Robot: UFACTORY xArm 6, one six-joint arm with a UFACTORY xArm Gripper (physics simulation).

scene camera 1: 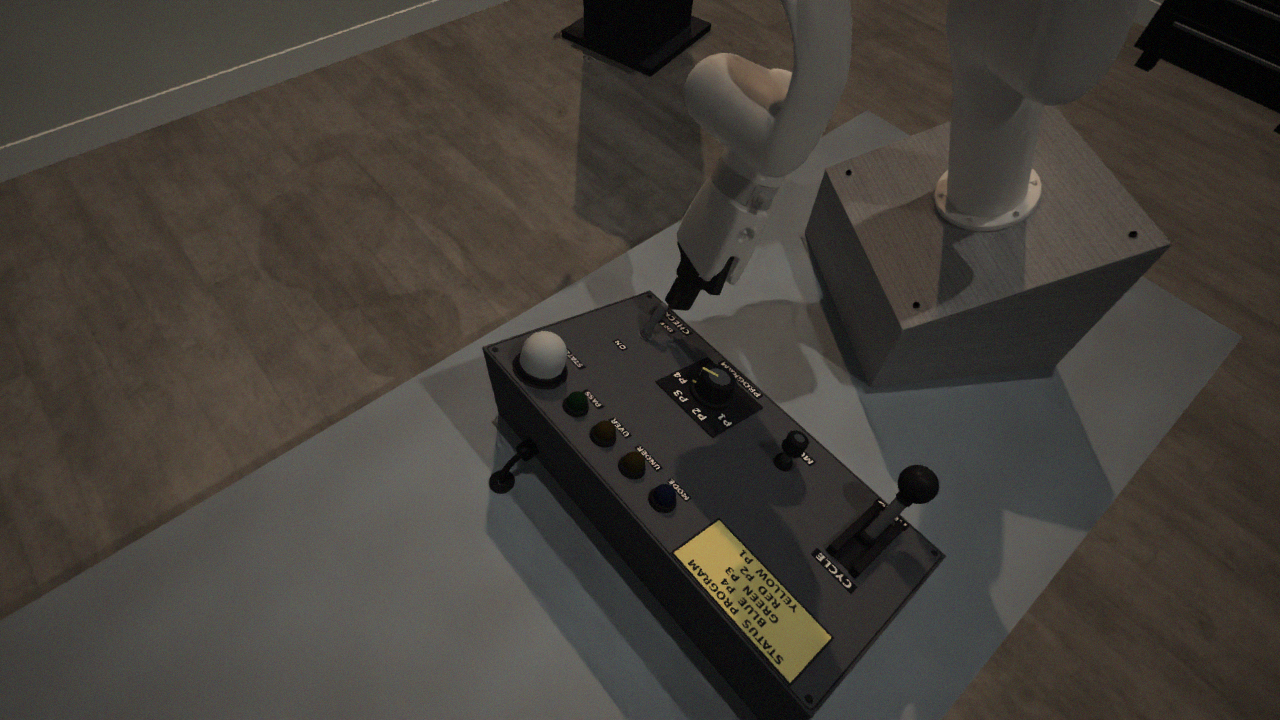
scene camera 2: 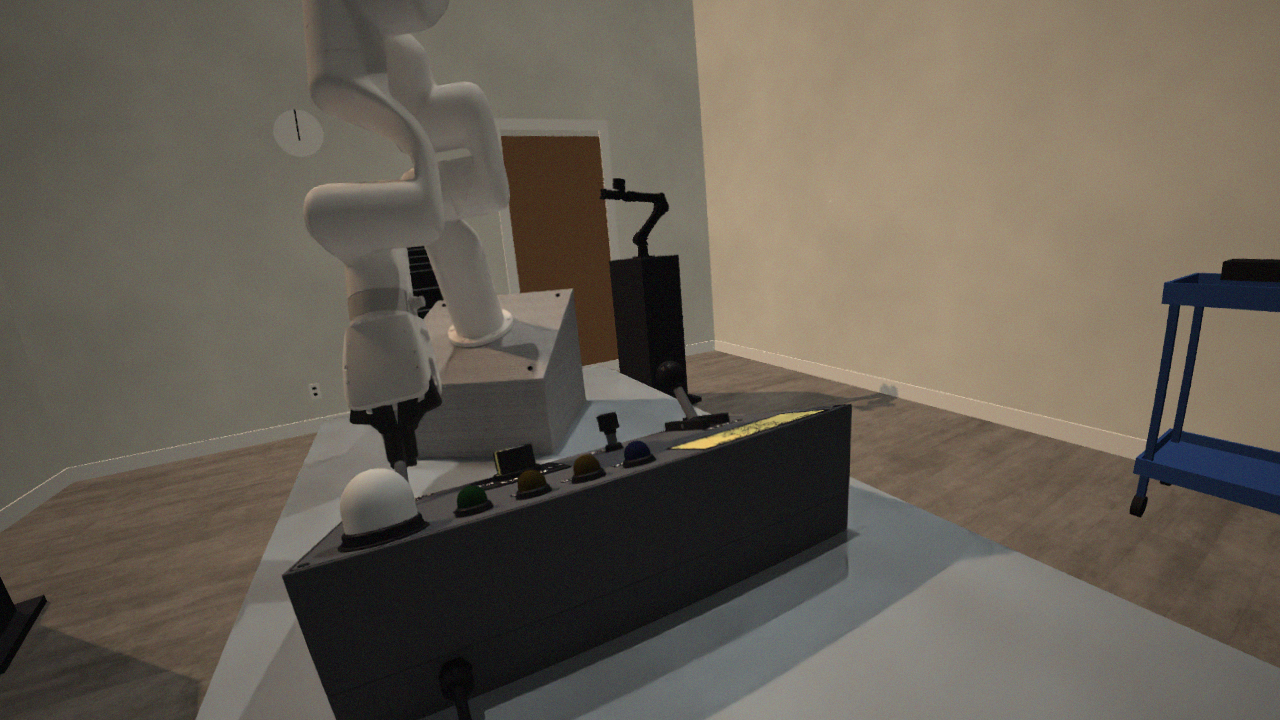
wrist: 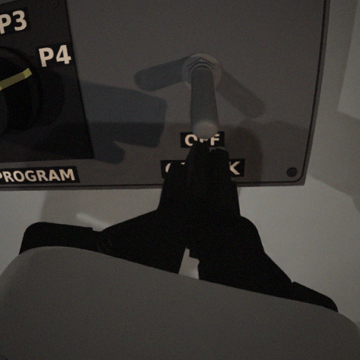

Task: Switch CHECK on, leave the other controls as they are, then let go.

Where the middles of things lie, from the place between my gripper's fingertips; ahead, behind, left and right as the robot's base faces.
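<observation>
Cycle lever (scene camera 1: 918, 484): 34 cm to the left of my hand, 9 cm ahead of it, 2 cm above it. Dark control box (scene camera 2: 434, 600): my hand 14 cm to the right of it, 17 cm short of it, 1 cm above it.
</observation>
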